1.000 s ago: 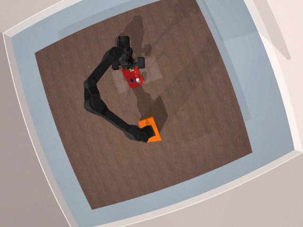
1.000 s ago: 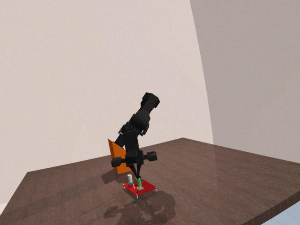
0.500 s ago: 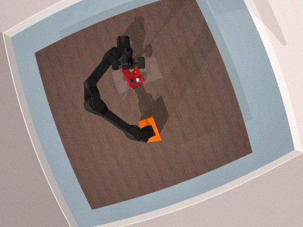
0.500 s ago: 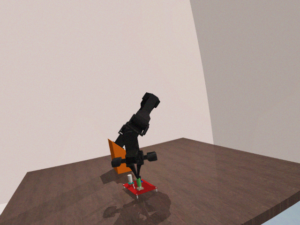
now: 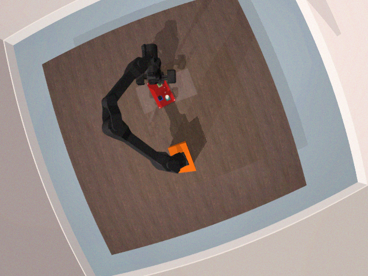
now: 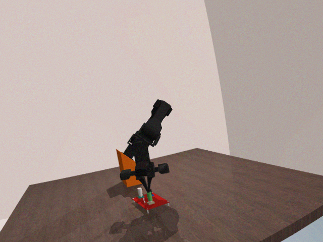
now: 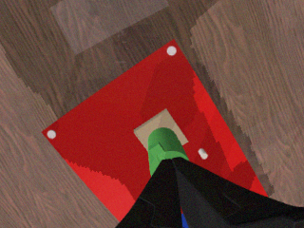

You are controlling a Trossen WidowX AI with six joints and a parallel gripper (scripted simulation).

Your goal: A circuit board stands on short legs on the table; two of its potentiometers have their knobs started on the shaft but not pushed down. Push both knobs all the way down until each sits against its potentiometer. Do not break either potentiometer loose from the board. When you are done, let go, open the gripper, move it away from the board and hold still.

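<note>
My gripper tip is now 2 cm above the green knob. The rest, counted from my gripper tip: cream knob (9 cm behind, 1 cm to the right, 2 cm below).
</note>
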